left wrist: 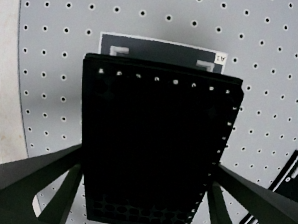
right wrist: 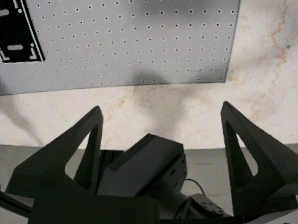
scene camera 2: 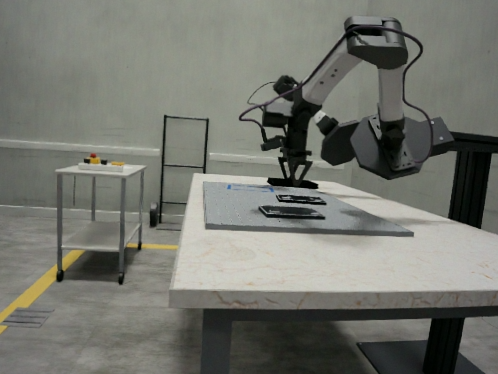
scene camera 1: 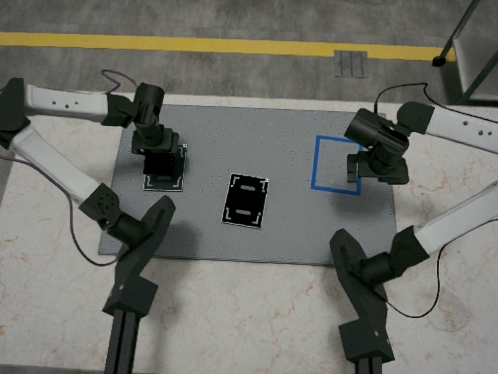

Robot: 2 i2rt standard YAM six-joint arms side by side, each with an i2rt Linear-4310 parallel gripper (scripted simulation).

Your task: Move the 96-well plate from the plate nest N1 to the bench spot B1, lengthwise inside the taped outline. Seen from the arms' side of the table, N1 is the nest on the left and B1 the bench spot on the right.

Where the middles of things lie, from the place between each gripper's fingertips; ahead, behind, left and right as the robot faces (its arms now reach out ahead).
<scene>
Right now the black nest [scene camera 1: 253, 201] is 7 cm behind my left hand, 27 cm to the right of it and 9 cm below it. From my left hand the other things lie so: nest N1 [scene camera 1: 158, 185]: 9 cm below; then black 96-well plate [left wrist: 115, 176]: right at my left hand.
The black nest lies 20 mm behind my right hand [scene camera 1: 369, 181], 310 mm to the left of it and 230 mm below it. From my right hand the other things lie so: nest N1: 50 mm ahead, 580 mm to the left, 230 mm below; then black 96-well plate: 50 mm ahead, 580 mm to the left, 150 mm below.
</scene>
